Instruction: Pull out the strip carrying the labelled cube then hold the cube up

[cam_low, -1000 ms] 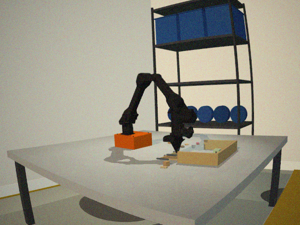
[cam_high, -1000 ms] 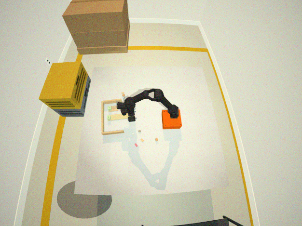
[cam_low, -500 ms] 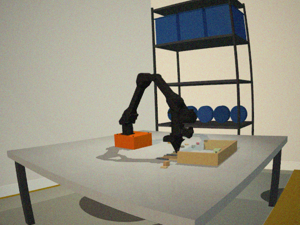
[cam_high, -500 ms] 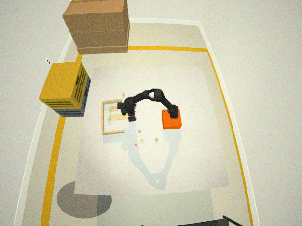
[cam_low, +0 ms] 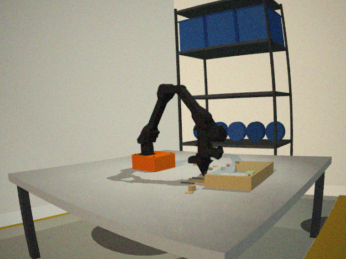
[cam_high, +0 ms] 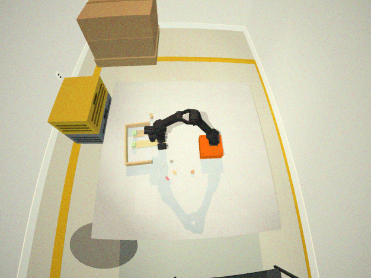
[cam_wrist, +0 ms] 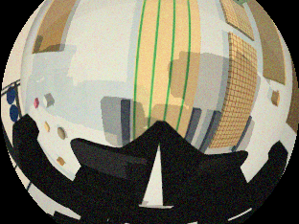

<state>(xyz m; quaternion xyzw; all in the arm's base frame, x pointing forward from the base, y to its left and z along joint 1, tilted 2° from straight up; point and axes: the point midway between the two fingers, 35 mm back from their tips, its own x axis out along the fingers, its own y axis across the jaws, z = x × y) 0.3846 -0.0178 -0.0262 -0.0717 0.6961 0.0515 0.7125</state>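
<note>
Right now my gripper tip is 10 cm short of the strip and 2 cm to the right of it.
</note>
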